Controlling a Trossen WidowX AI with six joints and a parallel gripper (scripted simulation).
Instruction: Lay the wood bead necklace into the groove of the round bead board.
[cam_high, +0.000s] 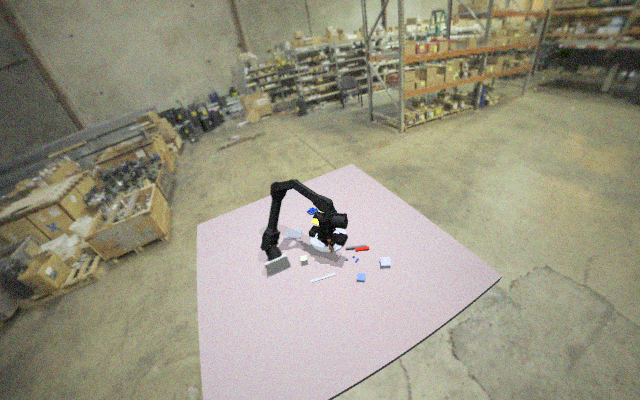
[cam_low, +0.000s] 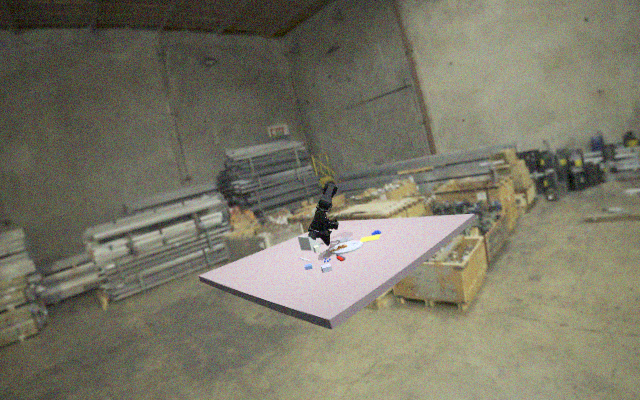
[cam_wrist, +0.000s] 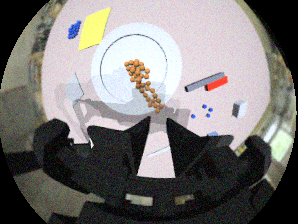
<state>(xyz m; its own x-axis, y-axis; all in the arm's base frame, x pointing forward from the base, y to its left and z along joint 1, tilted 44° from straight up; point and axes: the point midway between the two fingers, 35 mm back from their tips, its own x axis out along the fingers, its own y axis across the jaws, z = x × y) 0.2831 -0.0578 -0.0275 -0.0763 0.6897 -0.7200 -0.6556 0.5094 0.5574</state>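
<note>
My gripper tip is now 140 mm short of the red-handled tool, 40 mm to the left of it and 50 mm above it. Round my gripper tip: white stick: 90 mm behind, 120 mm to the right, 50 mm below; then cream cube: 140 mm behind, 40 mm below; then blue block: 70 mm ahead, 200 mm to the right, 50 mm below.
</note>
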